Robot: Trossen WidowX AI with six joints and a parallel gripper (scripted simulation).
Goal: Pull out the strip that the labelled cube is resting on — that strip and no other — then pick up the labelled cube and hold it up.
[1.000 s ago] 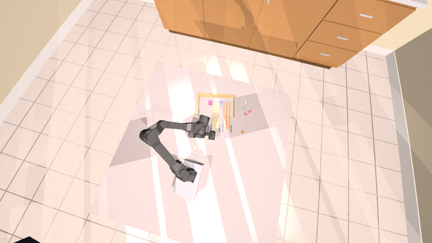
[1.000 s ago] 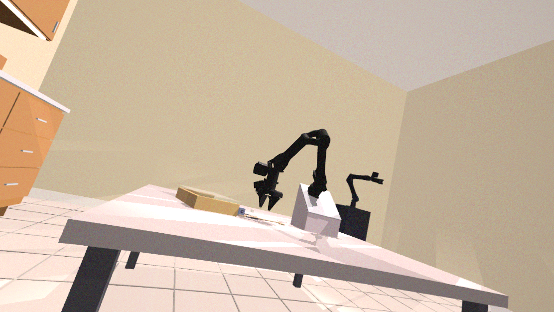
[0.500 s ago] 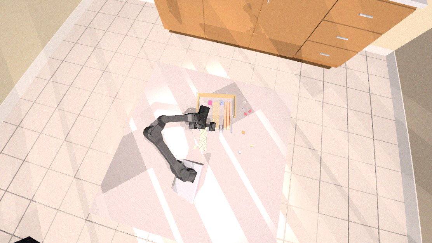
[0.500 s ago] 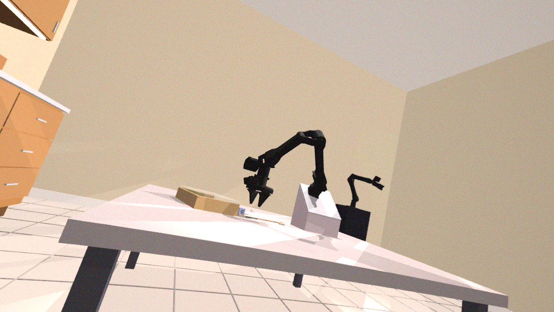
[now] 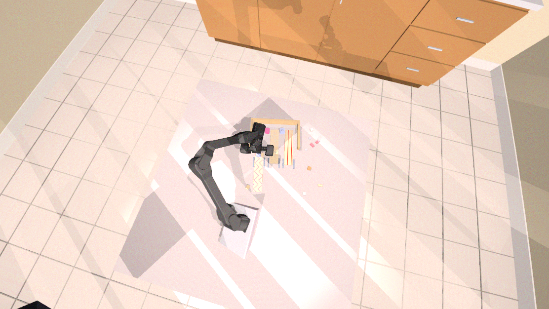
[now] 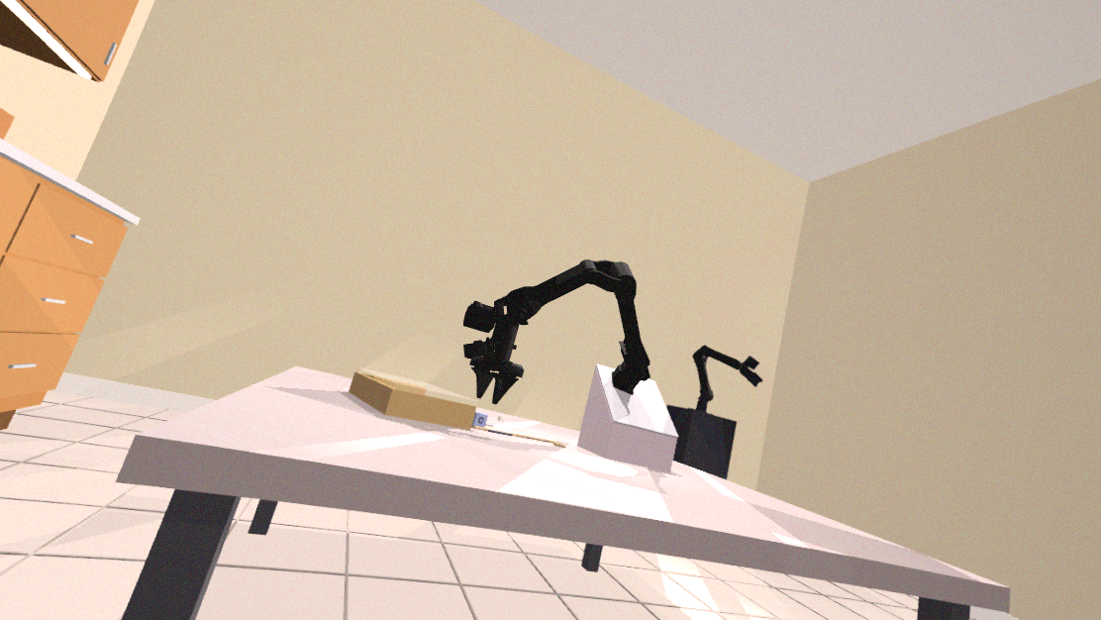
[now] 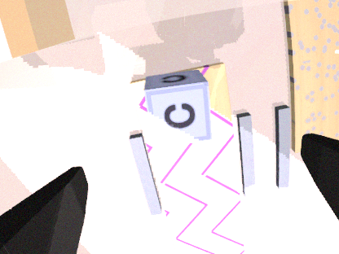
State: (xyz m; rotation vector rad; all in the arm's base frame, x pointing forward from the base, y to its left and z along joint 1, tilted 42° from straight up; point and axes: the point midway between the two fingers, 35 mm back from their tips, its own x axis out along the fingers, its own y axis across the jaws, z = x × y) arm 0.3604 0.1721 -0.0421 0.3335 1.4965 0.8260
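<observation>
Right now my gripper tip is 10 cm short of the pale strip, 7 cm to the left of it and 6 cm above it.
</observation>
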